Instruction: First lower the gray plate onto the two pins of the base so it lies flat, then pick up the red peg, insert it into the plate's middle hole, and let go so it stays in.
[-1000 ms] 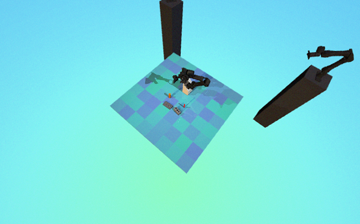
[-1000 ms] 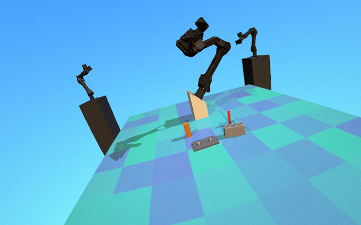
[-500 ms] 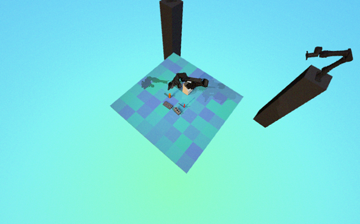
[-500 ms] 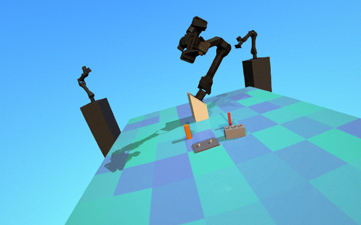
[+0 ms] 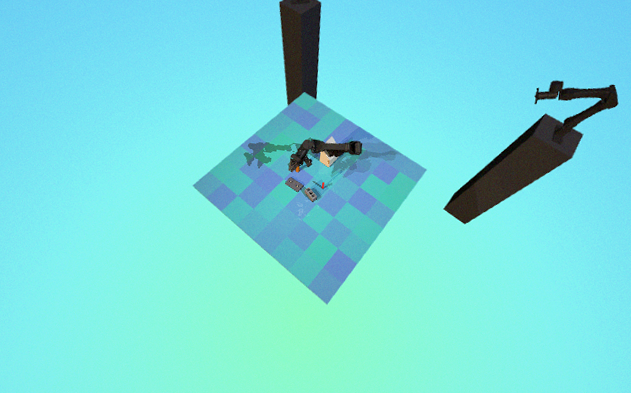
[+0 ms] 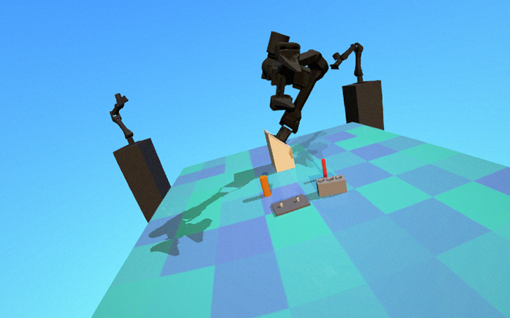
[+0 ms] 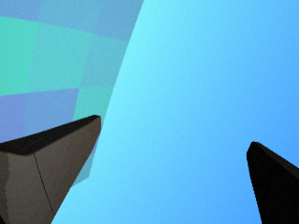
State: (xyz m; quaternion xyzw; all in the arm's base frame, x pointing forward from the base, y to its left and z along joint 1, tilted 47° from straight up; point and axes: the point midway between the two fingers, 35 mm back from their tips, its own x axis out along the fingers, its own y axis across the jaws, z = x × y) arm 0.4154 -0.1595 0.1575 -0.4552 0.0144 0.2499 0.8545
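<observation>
Right now the gray plate is 10 cm behind my gripper tip, 9 cm to the left of it and 33 cm below it. The rest, counted from my gripper tip: dark base (8 cm behind, 7 cm to the right, 36 cm below); red peg (21 cm behind, 11 cm to the left, 33 cm below); orange cylinder (19 cm behind, 13 cm to the right, 33 cm below).
</observation>
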